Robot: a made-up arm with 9 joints. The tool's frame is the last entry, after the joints. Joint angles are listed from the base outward. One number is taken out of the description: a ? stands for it. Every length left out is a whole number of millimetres.
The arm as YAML. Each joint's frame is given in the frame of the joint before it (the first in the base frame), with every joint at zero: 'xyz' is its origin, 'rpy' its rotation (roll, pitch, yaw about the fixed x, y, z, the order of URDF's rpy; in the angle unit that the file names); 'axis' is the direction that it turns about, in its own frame. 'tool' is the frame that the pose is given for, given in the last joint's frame.
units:
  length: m
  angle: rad
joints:
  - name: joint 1
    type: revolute
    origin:
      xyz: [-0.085, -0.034, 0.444]
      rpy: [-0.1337, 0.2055, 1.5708]
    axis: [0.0, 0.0, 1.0]
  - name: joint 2
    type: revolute
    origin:
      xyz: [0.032, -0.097, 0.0]
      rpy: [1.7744, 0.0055, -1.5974]
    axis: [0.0, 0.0, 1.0]
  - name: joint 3
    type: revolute
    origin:
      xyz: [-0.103, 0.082, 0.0]
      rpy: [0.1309, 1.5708, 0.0]
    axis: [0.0, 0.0, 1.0]
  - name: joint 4
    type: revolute
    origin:
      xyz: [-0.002, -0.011, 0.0]
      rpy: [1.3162, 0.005, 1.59]
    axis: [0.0, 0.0, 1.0]
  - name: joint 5
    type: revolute
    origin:
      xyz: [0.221, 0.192, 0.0]
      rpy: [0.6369, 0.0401, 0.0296]
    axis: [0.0, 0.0, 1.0]
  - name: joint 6
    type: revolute
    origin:
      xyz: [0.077, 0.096, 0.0]
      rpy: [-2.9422, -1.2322, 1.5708]
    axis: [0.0, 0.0, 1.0]
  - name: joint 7
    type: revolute
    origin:
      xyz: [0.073, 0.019, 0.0]
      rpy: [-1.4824, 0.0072, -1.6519]
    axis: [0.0, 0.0, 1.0]
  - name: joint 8
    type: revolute
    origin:
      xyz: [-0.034, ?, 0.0]
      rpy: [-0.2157, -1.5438, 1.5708]
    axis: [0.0, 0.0, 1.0]
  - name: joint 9
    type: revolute
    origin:
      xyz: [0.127, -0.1, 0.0]
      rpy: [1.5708, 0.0, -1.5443]
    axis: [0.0, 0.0, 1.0]
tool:
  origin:
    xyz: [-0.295, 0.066, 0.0]
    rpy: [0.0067, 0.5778, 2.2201]
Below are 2 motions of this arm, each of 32 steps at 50 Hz.
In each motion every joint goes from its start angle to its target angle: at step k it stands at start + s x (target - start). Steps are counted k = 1, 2, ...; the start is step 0. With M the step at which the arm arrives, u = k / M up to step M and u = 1 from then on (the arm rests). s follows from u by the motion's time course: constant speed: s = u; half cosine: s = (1 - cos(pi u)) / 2; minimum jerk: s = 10 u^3 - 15 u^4 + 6 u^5.
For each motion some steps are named. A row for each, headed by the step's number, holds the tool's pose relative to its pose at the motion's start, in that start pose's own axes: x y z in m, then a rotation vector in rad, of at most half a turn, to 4 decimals.
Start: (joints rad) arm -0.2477 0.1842 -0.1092 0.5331 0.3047 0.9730 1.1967 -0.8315 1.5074
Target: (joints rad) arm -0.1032 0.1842 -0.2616 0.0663 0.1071 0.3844 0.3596 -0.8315 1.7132
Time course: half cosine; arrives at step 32
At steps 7, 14, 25, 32:
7: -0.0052 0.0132 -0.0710 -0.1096 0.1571 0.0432
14: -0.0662 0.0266 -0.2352 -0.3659 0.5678 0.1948
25: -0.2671 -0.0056 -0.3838 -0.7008 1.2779 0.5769
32: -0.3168 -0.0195 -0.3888 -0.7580 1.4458 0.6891

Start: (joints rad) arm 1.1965 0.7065 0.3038 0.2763 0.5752 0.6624 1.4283 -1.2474 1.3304
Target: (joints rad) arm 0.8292 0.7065 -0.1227 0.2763 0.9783 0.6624 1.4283 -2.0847 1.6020
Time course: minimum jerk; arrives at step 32
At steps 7, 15, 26, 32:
7: -0.0006 -0.0030 -0.0049 -0.0079 0.0226 -0.0151
15: -0.0130 -0.0099 -0.0158 -0.0168 0.1012 -0.0716
26: -0.0534 0.0106 -0.0061 0.0161 0.1163 -0.0720
32: -0.0588 0.0144 -0.0046 0.0195 0.1127 -0.0662

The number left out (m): -0.064
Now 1 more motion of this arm.
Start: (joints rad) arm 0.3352 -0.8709 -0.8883 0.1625 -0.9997 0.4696 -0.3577 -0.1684 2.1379
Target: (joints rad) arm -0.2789 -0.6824 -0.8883 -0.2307 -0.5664 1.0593 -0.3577 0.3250 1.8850
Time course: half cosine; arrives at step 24
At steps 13, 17, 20, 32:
13: -0.0078 -0.2333 -0.0277 -0.4685 0.1402 -0.2749
17: -0.0163 -0.3283 -0.0119 -0.6795 0.1670 -0.3365
20: -0.0198 -0.3757 0.0025 -0.7941 0.1734 -0.3544
32: -0.0211 -0.3989 0.0114 -0.8537 0.1744 -0.3593

